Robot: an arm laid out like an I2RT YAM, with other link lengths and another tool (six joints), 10 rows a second.
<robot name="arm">
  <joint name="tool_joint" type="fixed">
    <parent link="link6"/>
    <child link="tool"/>
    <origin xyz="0.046 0.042 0.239" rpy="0 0.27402 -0.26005"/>
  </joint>
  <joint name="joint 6" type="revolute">
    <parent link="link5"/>
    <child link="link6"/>
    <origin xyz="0.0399 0 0.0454" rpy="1.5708 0 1.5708"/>
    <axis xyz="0 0 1"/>
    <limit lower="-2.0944" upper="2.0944"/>
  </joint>
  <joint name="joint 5" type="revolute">
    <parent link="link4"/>
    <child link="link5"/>
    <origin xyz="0.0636 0.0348 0.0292" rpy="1.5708 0 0"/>
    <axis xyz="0 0 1"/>
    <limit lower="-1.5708" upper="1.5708"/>
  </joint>
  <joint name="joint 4" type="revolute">
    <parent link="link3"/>
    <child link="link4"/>
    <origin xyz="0.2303 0.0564 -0.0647" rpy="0 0 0"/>
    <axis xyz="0 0 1"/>
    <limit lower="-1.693" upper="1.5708"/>
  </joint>
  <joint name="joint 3" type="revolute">
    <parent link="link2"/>
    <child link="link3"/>
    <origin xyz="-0.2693 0 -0.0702" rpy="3.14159 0 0"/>
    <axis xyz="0 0 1"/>
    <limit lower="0" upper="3.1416"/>
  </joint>
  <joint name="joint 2" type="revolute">
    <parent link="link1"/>
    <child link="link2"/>
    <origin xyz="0.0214 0.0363 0.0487" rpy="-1.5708 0 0"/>
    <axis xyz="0 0 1"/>
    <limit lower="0" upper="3.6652"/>
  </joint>
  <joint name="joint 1" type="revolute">
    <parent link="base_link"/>
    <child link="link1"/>
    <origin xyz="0 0 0.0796" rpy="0 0 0"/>
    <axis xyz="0 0 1"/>
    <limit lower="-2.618" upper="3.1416"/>
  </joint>
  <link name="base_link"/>
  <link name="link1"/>
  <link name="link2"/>
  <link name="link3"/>
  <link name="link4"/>
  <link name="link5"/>
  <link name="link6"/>
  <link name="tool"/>
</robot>
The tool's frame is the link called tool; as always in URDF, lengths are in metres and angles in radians.
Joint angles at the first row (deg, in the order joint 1, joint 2, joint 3, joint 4, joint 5, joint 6):
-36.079, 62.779, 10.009, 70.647, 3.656, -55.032
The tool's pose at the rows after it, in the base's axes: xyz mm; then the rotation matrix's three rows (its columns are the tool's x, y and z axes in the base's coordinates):
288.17 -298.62 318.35; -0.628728 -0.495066 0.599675; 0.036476 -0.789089 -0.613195; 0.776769 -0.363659 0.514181
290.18 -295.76 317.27; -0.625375 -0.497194 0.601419; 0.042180 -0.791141 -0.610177; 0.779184 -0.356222 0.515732
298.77 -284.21 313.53; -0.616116 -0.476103 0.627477; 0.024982 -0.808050 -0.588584; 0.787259 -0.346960 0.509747
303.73 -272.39 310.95; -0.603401 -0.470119 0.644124; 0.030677 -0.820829 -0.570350; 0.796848 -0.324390 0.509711
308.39 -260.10 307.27; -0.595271 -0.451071 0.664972; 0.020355 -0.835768 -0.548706; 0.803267 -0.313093 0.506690
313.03 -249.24 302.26; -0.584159 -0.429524 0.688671; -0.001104 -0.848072 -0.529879; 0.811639 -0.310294 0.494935
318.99 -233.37 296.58; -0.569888 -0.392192 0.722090; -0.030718 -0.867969 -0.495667; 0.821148 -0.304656 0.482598
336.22 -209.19 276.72; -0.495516 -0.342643 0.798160; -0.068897 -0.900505 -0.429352; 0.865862 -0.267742 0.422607
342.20 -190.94 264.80; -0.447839 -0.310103 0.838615; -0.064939 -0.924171 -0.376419; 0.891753 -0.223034 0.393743
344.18 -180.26 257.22; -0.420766 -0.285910 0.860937; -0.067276 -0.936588 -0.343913; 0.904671 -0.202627 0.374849
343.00 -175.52 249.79; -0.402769 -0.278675 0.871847; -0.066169 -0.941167 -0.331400; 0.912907 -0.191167 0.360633
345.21 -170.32 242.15; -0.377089 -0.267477 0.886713; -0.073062 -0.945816 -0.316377; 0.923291 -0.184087 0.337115
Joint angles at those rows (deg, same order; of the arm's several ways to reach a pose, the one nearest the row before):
-35.952, 62.791, 10.518, 68.839, 2.696, -53.607
-34.801, 63.453, 10.160, 69.926, 3.709, -54.386
-32.808, 62.942, 9.461, 69.638, 3.686, -54.995
-30.077, 62.622, 8.347, 70.308, 5.148, -56.858
-28.054, 61.609, 7.134, 70.236, 5.405, -57.645
-26.537, 59.618, 6.398, 68.163, 5.122, -57.738
-24.980, 56.647, 5.348, 65.357, 3.802, -57.750
-23.122, 53.175, 5.099, 58.011, 0.493, -59.414
-21.792, 50.652, 3.868, 54.703, -1.406, -61.891
-21.558, 48.314, 3.155, 51.834, -3.175, -62.957
-21.534, 46.751, 2.229, 50.282, -3.897, -63.630
-21.315, 45.500, 2.285, 47.512, -4.707, -64.109

